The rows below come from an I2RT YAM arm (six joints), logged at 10 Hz.
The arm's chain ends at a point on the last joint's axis. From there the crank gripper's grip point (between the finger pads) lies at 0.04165 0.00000 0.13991 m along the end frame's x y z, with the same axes.
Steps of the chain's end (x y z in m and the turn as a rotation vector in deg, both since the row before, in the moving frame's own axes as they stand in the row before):
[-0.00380, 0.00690, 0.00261, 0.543, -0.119, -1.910]
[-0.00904, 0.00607, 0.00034, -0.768, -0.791, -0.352]
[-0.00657, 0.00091, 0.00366, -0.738, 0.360, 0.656]
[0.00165, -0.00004, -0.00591, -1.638, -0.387, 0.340]
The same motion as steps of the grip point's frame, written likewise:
[-0.00414, 0.00419, 0.00268, 0.543, -0.119, -1.910]
[-0.01097, 0.00770, 0.00089, -0.768, -0.791, -0.352]
[-0.00570, 0.00319, 0.00338, -0.738, 0.360, 0.656]
[0.00069, 0.00421, -0.00569, -1.638, -0.387, 0.340]

